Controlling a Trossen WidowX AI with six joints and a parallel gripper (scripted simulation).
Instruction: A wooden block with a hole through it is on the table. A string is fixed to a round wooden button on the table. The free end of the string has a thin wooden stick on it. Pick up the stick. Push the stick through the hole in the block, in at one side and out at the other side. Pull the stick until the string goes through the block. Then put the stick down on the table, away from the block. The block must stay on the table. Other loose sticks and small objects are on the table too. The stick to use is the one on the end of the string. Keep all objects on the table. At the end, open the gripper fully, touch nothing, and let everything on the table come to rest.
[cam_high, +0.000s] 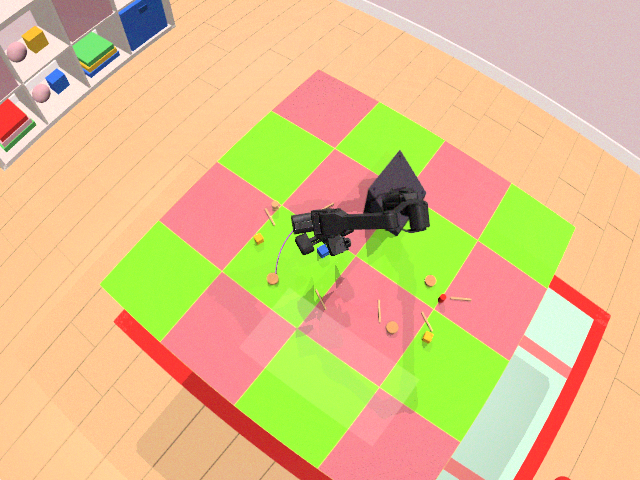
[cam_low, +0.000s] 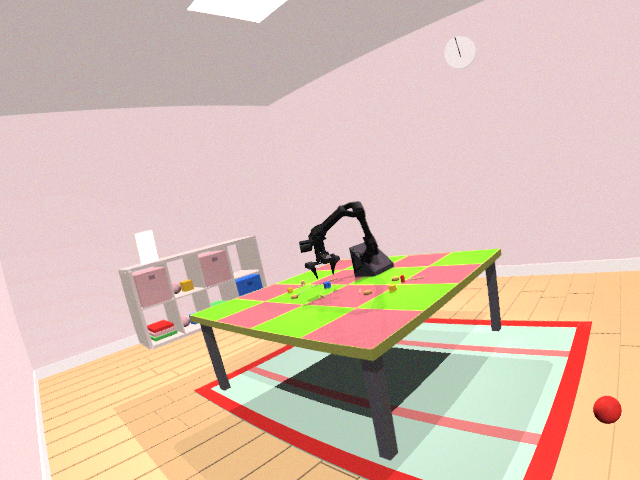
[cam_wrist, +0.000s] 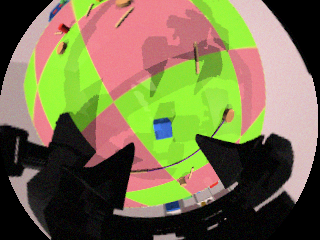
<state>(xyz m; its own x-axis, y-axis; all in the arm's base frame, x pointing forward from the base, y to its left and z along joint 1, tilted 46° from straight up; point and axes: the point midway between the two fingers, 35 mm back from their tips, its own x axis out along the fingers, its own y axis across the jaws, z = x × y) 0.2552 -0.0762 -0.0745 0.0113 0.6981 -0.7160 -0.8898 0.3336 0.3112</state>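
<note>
My gripper tip is now 5 cm above the blue block. The rest, counted from my gripper tip: round wooden button 18 cm ahead, 8 cm to the right, 5 cm below; red bead 43 cm to the left, 8 cm behind, 5 cm below; wooden block 24 cm to the right, 5 cm below, 5 cm behind.
</note>
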